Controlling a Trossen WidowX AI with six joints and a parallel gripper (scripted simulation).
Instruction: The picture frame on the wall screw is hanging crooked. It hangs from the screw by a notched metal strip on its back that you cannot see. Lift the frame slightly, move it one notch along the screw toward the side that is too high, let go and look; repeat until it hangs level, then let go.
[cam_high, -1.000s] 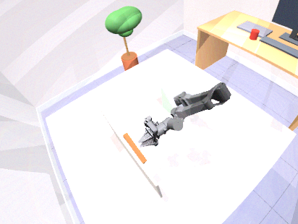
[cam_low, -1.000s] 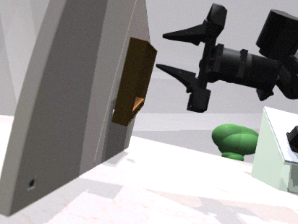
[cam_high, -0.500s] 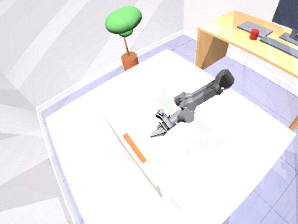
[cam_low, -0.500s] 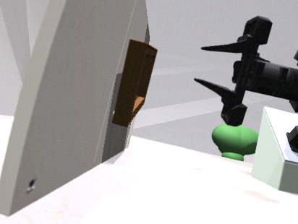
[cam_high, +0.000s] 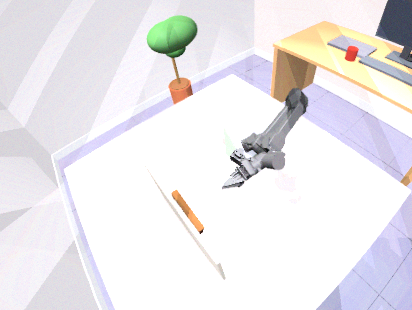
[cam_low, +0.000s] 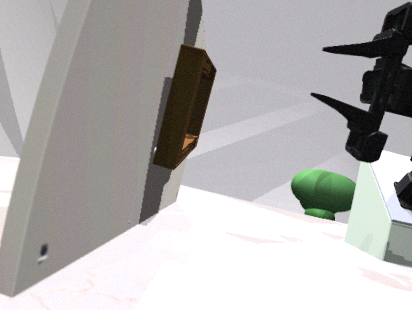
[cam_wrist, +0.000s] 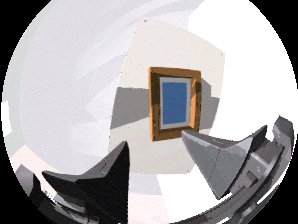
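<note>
Now: gripper tip 16 cm short of the brown picture frame, 7 cm above it and 2 cm to the left of it. Round my gripper tip: wall panel (17 cm ahead, 8 cm below, 1 cm to the right).
</note>
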